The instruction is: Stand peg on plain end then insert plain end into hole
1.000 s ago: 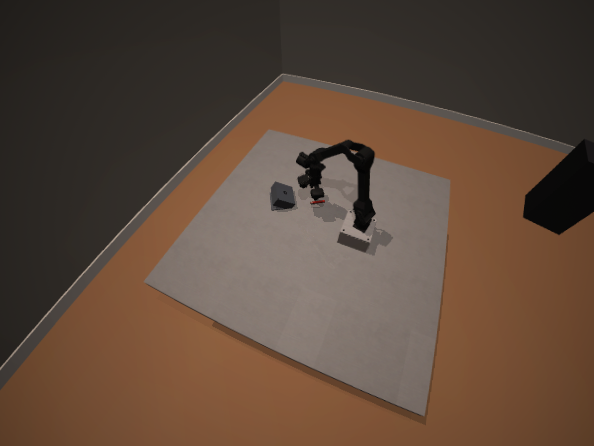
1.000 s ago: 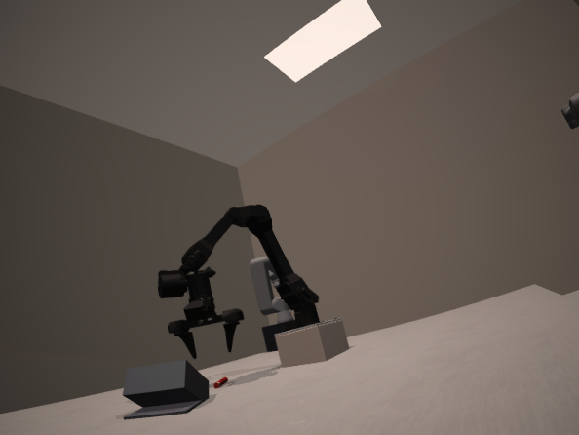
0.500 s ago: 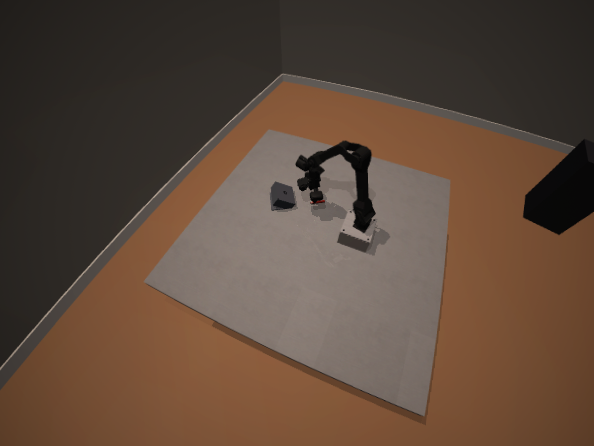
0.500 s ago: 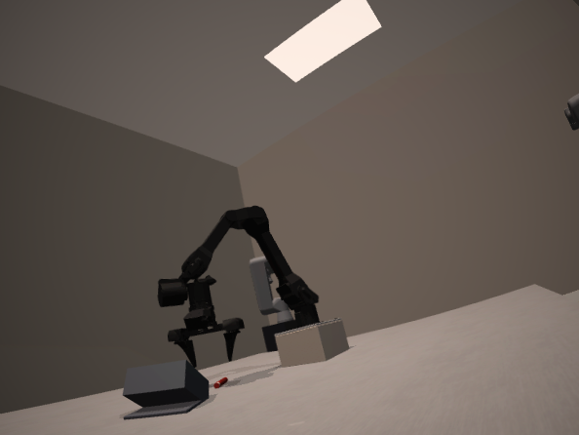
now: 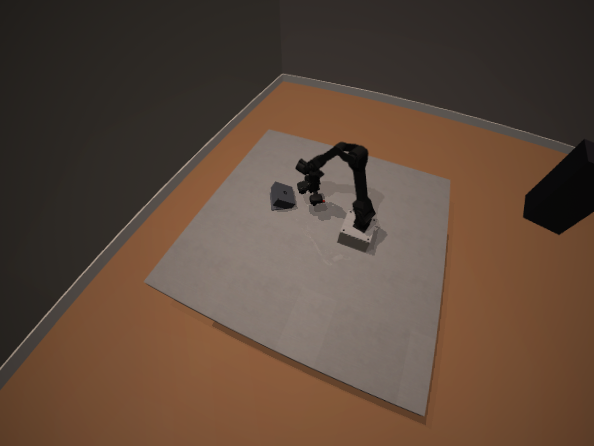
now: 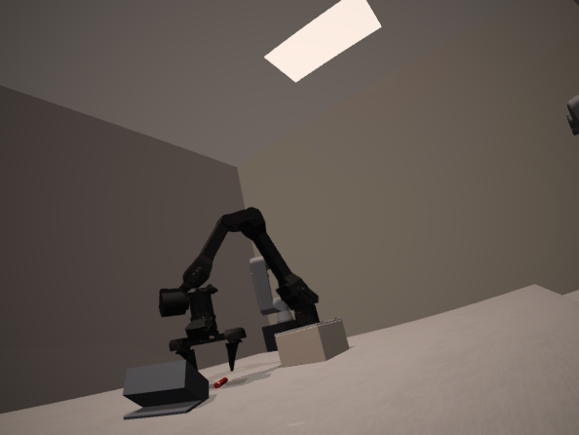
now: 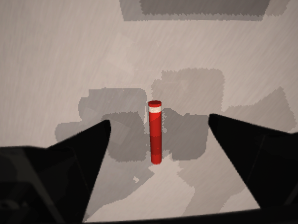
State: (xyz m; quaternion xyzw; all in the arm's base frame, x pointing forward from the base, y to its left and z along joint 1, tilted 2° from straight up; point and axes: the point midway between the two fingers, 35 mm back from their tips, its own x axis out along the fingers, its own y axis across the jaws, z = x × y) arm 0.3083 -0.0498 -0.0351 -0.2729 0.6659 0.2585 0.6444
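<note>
My gripper tip is 30 mm above the red peg, 10 mm to the left of it and 10 mm past it. The rest, counted from my gripper tip: sloped panel 150 mm ahead, 80 mm to the left.
</note>
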